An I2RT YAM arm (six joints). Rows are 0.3 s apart.
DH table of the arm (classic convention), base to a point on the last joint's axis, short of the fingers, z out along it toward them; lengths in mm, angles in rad. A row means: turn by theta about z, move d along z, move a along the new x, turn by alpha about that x. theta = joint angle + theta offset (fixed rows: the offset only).
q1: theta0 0; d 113.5; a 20; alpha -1.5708
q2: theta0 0; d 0; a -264; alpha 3.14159
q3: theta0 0.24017; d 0; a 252.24; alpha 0
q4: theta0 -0.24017; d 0; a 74; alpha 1.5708
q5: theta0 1.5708; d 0; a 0; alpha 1.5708
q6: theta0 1.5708; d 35.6; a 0; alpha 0
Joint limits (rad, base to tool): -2.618..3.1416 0..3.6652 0..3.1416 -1.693..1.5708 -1.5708..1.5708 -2.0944..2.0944
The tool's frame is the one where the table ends.
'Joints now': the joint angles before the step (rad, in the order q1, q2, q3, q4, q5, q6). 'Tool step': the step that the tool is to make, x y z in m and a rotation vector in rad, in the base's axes. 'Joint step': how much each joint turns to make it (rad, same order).
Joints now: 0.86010 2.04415 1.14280 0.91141 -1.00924 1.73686
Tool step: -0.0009 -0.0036 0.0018 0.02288 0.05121 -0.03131
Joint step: -0.00248 -0.00203 -0.02483 0.08727 0.03111 0.09615
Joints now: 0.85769 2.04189 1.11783 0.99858 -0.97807 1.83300
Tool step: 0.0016 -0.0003 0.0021 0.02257 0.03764 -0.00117
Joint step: -0.00316 0.01140 0.00220 0.06556 0.00246 0.07720
